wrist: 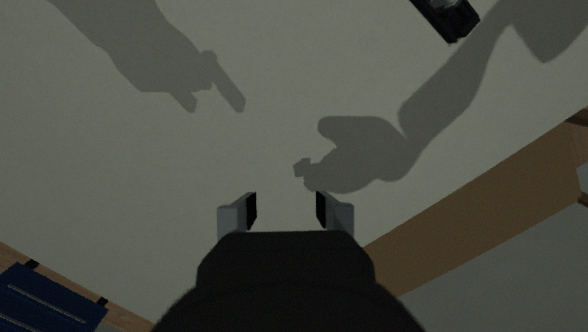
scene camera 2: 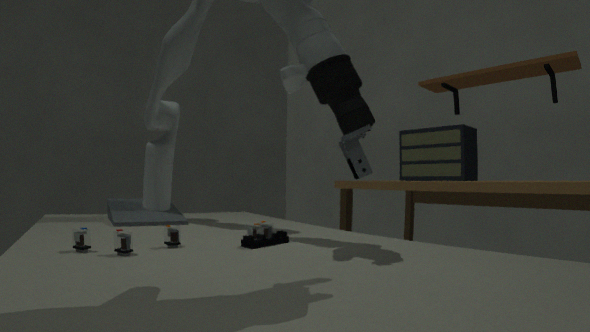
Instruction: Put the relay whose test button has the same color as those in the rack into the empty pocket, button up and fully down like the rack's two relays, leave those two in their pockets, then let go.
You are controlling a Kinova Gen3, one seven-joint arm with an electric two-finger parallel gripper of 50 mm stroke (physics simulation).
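Places are measured from the arm's base along level axes (x down, y left, z ahead), in millimetres.
Where they show: gripper, fingertip midpoint: [wrist: 286, 204] [scene camera 2: 363, 176]; arm's base, link origin: [scene camera 2: 156, 206].
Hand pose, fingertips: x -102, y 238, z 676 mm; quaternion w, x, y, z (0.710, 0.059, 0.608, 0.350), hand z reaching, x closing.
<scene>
Things, the pixels of their centre, and the offset from my fingertips. Level surfaces: height alone.
- black rack, body centre: [scene camera 2: 265, 239] dx +132, dy -51, dz -240 mm
- red button, body centre: [scene camera 2: 123, 242] dx +122, dy -344, dz -205 mm
- orange button, body centre: [scene camera 2: 172, 236] dx +122, dy -246, dz -259 mm
- pale table, surface height: dx +144 mm
The black rack [scene camera 2: 265, 241] [wrist: 452, 30] stands on the table; in the scene view two relays [scene camera 2: 266, 230] with orange buttons stand upright in it, side by side. In the wrist view a corner of the rack shows at the top right. Three loose relays stand upright on the table, left of the rack in the scene view: one with a blue button [scene camera 2: 81, 240], one with a red button [scene camera 2: 123, 243] and one with an orange button [scene camera 2: 173, 236]. My gripper [scene camera 2: 358, 176] [wrist: 286, 204] is open and empty, high above the table and away from the rack and relays.
The arm's grey base plate [scene camera 2: 145, 217] is at the back of the pale table [scene camera 2: 200, 280]. A wooden bench [scene camera 2: 475, 187] with a drawer cabinet [scene camera 2: 431, 153] stands at the right, below a wall shelf [scene camera 2: 505, 73]. A blue ribbed object [wrist: 50, 300] shows at the lower left in the wrist view.
</scene>
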